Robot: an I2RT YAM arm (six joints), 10 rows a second.
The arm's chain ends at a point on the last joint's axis. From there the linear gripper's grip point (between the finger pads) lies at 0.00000 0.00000 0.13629 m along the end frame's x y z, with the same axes.
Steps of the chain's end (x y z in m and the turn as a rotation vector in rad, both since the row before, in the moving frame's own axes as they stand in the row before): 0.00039 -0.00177 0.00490 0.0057 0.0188 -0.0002; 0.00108 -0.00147 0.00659 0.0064 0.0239 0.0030; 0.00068 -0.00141 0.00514 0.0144 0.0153 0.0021; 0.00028 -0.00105 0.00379 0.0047 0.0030 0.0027; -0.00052 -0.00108 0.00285 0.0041 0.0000 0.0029
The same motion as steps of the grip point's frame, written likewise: 0.00295 -0.00255 0.00487 0.0057 0.0188 -0.0002; 0.00434 -0.00234 0.00655 0.0064 0.0239 0.0030; 0.00277 -0.00337 0.00511 0.0144 0.0153 0.0021; 0.00069 -0.00169 0.00379 0.0047 0.0030 0.0027; -0.00052 -0.00164 0.00285 0.0041 0.0000 0.0029
